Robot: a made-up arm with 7 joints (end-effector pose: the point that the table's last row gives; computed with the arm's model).
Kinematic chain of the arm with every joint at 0, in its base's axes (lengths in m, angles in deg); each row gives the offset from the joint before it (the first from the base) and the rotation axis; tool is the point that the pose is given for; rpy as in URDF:
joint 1: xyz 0 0 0.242 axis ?
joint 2: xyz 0 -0.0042 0.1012 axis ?
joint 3: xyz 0 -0.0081 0.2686 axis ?
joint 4: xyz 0 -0.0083 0.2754 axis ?
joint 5: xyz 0 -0.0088 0.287 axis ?
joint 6: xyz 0 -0.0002 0.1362 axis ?
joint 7: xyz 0 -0.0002 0.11 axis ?
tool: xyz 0 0 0 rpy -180 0 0
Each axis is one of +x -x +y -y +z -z.
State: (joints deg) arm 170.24 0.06 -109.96 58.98 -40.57 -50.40 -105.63
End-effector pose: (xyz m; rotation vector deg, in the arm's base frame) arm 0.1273 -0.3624 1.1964 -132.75 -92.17 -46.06
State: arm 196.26 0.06 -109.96 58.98 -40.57 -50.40 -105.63
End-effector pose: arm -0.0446 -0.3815 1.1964 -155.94 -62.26 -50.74
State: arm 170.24 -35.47 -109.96 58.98 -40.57 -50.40 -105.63
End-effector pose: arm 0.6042 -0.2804 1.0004 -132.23 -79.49 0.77
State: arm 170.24 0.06 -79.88 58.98 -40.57 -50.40 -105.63
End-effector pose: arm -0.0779 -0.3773 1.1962 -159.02 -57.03 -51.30
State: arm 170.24 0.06 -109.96 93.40 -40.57 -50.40 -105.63
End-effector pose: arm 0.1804 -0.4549 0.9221 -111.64 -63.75 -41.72
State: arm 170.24 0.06 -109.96 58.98 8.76 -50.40 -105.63
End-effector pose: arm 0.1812 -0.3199 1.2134 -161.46 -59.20 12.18
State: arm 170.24 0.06 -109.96 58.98 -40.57 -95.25 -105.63
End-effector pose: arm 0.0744 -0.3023 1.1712 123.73 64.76 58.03
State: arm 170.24 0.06 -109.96 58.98 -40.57 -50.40 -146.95
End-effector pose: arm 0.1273 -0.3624 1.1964 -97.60 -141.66 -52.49
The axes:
joint 1: -z
joint 2: +y
joint 3: -z
joint 4: +y
joint 5: -z
joint 6: +y
joint 7: -z

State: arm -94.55 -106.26 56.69 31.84 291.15 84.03 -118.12
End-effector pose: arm 0.2578 -0.8992 0.3001 -82.26 142.56 5.77
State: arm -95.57 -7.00 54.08 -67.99 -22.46 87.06 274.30
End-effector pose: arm -0.2640 -0.3141 1.1129 67.88 153.31 -29.07
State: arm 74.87 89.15 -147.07 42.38 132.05 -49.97 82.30
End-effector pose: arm 0.3736 -0.7960 0.6952 -79.13 157.70 9.32
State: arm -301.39 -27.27 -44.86 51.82 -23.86 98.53 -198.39
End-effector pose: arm 0.1806 0.2331 1.0960 3.44 -45.62 -12.33
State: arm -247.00 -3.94 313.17 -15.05 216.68 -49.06 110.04
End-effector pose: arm -0.0700 0.1023 1.3807 -141.76 36.59 -7.10
